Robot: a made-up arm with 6 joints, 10 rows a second.
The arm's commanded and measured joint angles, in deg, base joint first. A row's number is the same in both.
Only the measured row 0 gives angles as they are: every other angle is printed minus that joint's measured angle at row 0.
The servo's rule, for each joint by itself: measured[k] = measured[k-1] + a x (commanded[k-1-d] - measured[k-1]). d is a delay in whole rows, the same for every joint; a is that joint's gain. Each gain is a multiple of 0.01, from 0.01 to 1. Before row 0 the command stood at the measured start. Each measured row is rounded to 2 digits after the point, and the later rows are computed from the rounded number. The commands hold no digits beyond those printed.
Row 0, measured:
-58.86, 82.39, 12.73, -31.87, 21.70, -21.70
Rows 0 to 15, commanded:
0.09, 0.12, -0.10, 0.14, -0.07, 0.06
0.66, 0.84, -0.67, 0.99, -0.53, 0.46
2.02, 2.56, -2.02, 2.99, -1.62, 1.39
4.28, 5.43, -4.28, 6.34, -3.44, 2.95
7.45, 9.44, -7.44, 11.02, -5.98, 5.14
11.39, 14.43, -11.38, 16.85, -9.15, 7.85
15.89, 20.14, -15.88, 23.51, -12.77, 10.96
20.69, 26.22, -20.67, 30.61, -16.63, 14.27
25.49, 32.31, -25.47, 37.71, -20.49, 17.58
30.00, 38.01, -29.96, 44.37, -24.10, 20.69
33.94, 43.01, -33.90, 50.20, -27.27, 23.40
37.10, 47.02, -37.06, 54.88, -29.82, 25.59
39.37, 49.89, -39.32, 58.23, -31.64, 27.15
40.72, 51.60, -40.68, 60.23, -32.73, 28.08
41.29, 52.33, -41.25, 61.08, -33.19, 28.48
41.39, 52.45, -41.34, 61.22, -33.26, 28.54
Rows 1 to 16, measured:
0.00, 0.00, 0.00, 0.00, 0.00, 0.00
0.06, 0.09, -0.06, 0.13, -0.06, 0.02
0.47, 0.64, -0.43, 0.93, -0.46, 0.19
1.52, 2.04, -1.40, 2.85, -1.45, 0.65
3.40, 4.51, -3.16, 6.10, -3.14, 1.52
6.15, 8.11, -5.77, 10.68, -5.55, 2.90
9.71, 12.72, -9.19, 16.42, -8.61, 4.78
13.91, 18.14, -13.27, 23.01, -12.15, 7.13
18.52, 24.04, -17.78, 30.08, -15.96, 9.84
23.26, 30.08, -22.47, 37.18, -19.81, 12.78
27.84, 35.87, -27.04, 43.87, -23.46, 15.79
31.99, 41.08, -31.22, 49.76, -26.70, 18.68
35.46, 45.42, -34.78, 54.52, -29.35, 21.31
38.12, 48.68, -37.55, 57.97, -31.30, 23.53
39.89, 50.81, -39.46, 60.07, -32.52, 25.26
40.84, 51.92, -40.55, 61.01, -33.09, 26.48
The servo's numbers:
d 1
a 0.68 0.73 0.61 0.93 0.85 0.38

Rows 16 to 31, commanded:
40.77, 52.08, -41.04, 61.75, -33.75, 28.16
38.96, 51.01, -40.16, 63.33, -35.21, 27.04
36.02, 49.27, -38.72, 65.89, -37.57, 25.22
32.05, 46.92, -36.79, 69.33, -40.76, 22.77
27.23, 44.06, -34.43, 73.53, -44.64, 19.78
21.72, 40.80, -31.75, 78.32, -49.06, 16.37
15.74, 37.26, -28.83, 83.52, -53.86, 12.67
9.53, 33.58, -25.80, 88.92, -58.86, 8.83
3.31, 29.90, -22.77, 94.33, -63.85, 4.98
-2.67, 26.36, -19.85, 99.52, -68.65, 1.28
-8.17, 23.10, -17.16, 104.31, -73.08, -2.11
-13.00, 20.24, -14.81, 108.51, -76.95, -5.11
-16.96, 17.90, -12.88, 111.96, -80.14, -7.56
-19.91, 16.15, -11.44, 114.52, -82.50, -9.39
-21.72, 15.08, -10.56, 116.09, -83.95, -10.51
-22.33, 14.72, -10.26, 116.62, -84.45, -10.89
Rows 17 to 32, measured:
41.21, 52.31, -41.03, 61.21, -33.23, 27.26
40.91, 52.14, -41.04, 61.71, -33.67, 27.60
39.58, 51.32, -40.50, 63.22, -34.98, 27.39
37.16, 49.82, -39.41, 65.70, -37.18, 26.57
33.69, 47.70, -37.81, 69.08, -40.22, 25.13
29.30, 45.04, -35.75, 73.22, -43.98, 23.10
24.15, 41.94, -33.31, 77.96, -48.30, 20.54
18.43, 38.52, -30.58, 83.13, -53.03, 17.55
12.38, 34.91, -27.66, 88.51, -57.99, 14.24
6.21, 31.25, -24.68, 93.92, -62.97, 10.72
0.17, 27.68, -21.73, 99.13, -67.80, 7.13
-5.50, 24.34, -18.94, 103.95, -72.29, 3.62
-10.60, 21.35, -16.42, 108.19, -76.25, 0.30
-14.92, 18.83, -14.26, 111.70, -79.56, -2.69
-18.31, 16.87, -12.54, 114.32, -82.06, -5.24
-20.63, 15.56, -11.33, 115.97, -83.67, -7.24

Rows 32 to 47, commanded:
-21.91, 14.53, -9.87, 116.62, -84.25, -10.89
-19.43, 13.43, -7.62, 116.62, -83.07, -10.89
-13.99, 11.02, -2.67, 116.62, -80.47, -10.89
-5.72, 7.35, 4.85, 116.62, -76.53, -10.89
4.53, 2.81, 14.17, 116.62, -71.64, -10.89
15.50, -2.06, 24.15, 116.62, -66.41, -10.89
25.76, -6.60, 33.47, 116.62, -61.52, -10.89
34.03, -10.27, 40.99, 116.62, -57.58, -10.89
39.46, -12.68, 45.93, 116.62, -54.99, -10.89
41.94, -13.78, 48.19, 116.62, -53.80, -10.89
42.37, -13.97, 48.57, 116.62, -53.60, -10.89
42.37, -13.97, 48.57, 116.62, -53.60, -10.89
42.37, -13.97, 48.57, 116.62, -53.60, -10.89
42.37, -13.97, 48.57, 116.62, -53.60, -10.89
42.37, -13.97, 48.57, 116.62, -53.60, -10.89
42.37, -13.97, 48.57, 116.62, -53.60, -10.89
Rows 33 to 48, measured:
-21.79, 14.95, -10.68, 116.57, -84.33, -8.63
-21.87, 14.64, -10.19, 116.62, -84.26, -9.49
-20.21, 13.76, -8.62, 116.62, -83.25, -10.02
-15.98, 11.76, -4.99, 116.62, -80.89, -10.35
-9.00, 8.54, 1.01, 116.62, -77.18, -10.56
0.20, 4.36, 9.04, 116.62, -72.47, -10.69
10.60, -0.33, 18.26, 116.62, -67.32, -10.77
20.91, -4.91, 27.54, 116.62, -62.39, -10.82
29.83, -8.82, 35.74, 116.62, -58.30, -10.85
36.38, -11.64, 41.96, 116.62, -55.49, -10.87
40.16, -13.20, 45.76, 116.62, -54.05, -10.88
41.66, -13.76, 47.47, 116.62, -53.67, -10.88
42.14, -13.91, 48.14, 116.62, -53.61, -10.88
42.30, -13.95, 48.40, 116.62, -53.60, -10.88
42.35, -13.96, 48.50, 116.62, -53.60, -10.88
42.36, -13.97, 48.54, 116.62, -53.60, -10.88

